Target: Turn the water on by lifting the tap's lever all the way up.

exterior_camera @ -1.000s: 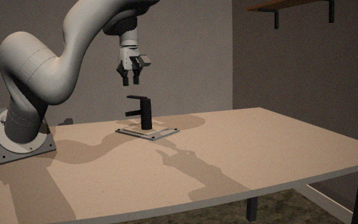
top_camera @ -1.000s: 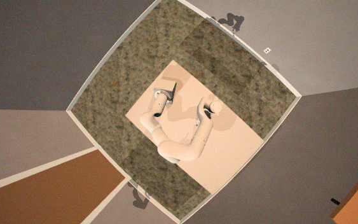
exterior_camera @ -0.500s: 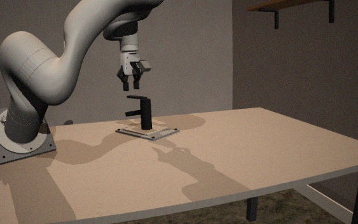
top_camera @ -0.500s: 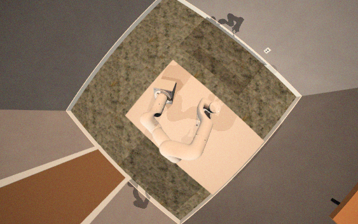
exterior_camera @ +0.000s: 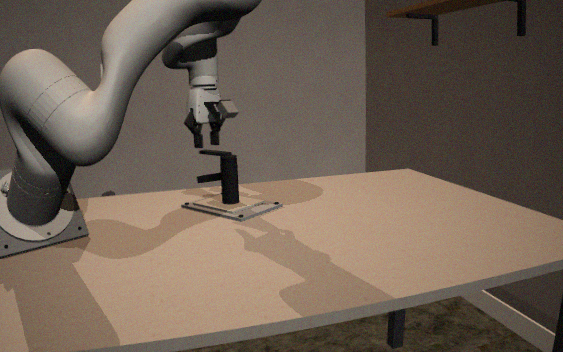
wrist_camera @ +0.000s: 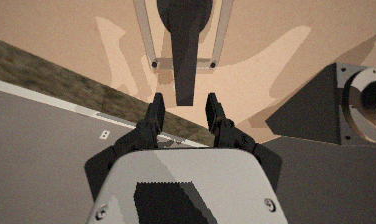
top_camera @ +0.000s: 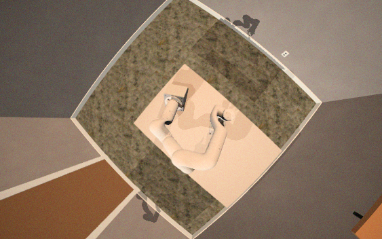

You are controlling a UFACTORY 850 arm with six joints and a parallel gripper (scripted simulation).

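The dark lever lies 3 cm ahead of my hand, 5 cm to the right of it and 4 cm below it. The rest, counted from my hand: plate (5 cm ahead, 7 cm to the right, 18 cm below).
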